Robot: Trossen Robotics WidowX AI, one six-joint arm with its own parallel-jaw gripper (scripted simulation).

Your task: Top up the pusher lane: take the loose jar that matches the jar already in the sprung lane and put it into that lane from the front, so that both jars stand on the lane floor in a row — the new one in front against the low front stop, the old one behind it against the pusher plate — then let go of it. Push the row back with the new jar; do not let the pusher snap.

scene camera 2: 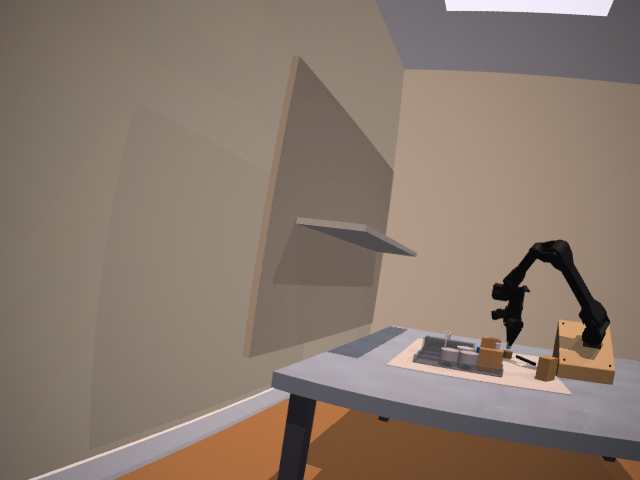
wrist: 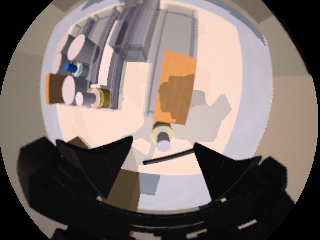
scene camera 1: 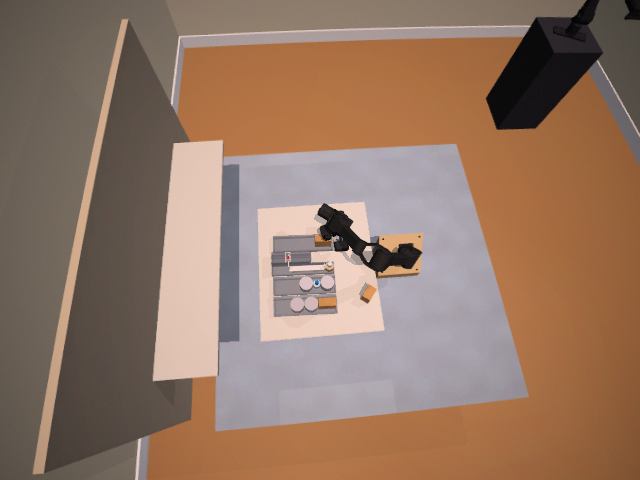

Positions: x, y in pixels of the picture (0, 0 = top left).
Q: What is my gripper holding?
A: Nothing.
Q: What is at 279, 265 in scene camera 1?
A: A sprung lane.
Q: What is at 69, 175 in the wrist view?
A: My gripper.
